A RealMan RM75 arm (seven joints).
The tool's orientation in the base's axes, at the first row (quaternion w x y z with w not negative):
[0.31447 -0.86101 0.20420 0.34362]
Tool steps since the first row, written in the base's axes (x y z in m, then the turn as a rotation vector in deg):
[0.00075 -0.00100 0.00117 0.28 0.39 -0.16]
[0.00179 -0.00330 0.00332 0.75 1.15 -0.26]
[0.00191 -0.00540 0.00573 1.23 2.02 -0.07]
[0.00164 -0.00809 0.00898 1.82 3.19 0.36]
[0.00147 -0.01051 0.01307 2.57 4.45 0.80]
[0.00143 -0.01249 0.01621 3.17 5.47 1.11]
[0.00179 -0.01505 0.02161 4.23 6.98 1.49]
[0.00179 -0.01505 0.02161 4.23 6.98 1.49]
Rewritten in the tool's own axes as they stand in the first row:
[-0.00020 -0.00018 -0.00169 0.25 -0.38 0.23]
[-0.00073 0.00002 -0.00496 0.54 -1.15 0.58]
[-0.00209 0.00050 -0.00781 0.61 -2.12 0.85]
[-0.00425 0.00128 -0.01136 0.55 -3.47 1.13]
[-0.00699 0.00148 -0.01525 0.57 -4.98 1.39]
[-0.00901 0.00166 -0.01835 0.62 -6.18 1.63]
[-0.01230 0.00113 -0.02332 0.86 -8.02 1.96]
[-0.01230 0.00113 -0.02332 0.86 -8.02 1.96]

